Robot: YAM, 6 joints.
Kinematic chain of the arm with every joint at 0, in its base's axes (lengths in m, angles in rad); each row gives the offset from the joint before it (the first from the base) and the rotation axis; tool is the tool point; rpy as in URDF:
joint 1: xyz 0 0 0.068 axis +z
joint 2: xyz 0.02 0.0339 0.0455 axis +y
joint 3: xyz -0.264 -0.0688 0 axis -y
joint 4: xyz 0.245 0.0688 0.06 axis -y
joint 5: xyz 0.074 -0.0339 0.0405 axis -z
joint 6: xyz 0.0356 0 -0.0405 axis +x
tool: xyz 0 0 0 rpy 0 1.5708 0
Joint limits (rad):
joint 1: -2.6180..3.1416
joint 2: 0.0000..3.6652
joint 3: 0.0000..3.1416
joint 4: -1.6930..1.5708
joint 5: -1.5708..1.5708
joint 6: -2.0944..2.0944
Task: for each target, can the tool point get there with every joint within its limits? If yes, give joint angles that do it. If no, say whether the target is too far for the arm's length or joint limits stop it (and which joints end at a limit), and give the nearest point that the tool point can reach.
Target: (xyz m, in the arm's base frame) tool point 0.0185 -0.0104 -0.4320
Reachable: no: joint limits stop it (at a limit: joint 2) | nearest point 0.0647 -0.0364 -0.3356 | short by 0.110 m
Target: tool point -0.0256 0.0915 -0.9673
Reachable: no: too far | nearest point -0.0514 0.1837 -0.3757 | short by 0.599 m
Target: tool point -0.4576 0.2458 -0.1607
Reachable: yes | joints 2.5939 3.3039 2.4735 -0.4369 -0.9235 -0.6816
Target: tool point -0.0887 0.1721 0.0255
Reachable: yes | joints 1.9606 1.8526 0.2581 0.4672 -0.4867 -0.0730
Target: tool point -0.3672 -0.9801 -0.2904
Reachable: no: too far | nearest point -0.2113 -0.5641 -0.1156 | short by 0.477 m
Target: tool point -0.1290 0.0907 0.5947
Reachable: yes | joints 2.3525 1.1543 1.8263 -0.2411 -0.8885 1.0829
